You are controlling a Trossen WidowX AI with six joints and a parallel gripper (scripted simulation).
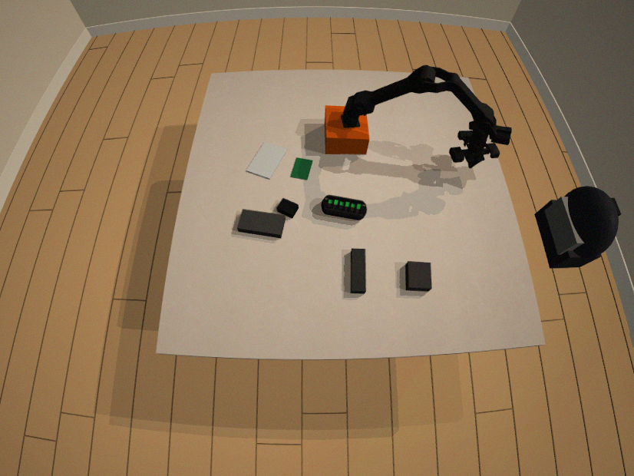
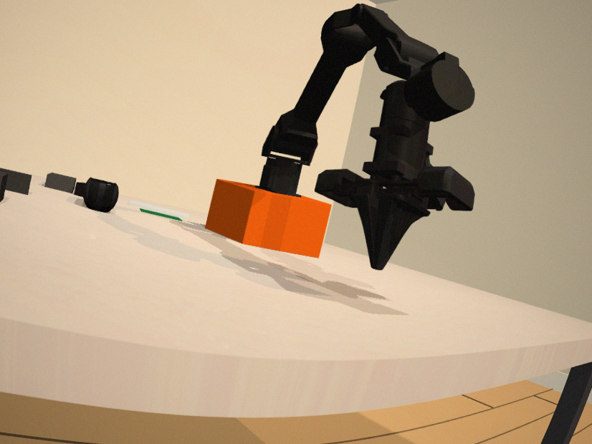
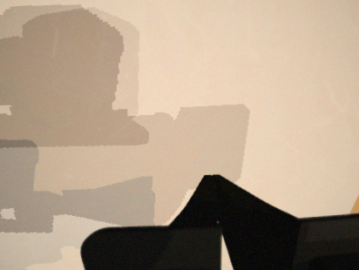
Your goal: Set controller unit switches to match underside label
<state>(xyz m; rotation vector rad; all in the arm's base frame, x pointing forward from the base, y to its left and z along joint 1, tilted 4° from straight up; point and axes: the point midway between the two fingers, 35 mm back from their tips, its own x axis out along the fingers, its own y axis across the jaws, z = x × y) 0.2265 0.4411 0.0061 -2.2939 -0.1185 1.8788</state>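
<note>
My gripper tip is now 73 cm to the left of the black cube, 7 cm short of it and 2 cm above it. Also, from my gripper tip: black bar: 53 cm to the right, 34 cm ahead, 2 cm below; green card: 65 cm to the right, 10 cm behind, 4 cm below; dark square block: 39 cm ahead, 33 cm to the right, 2 cm below.
</note>
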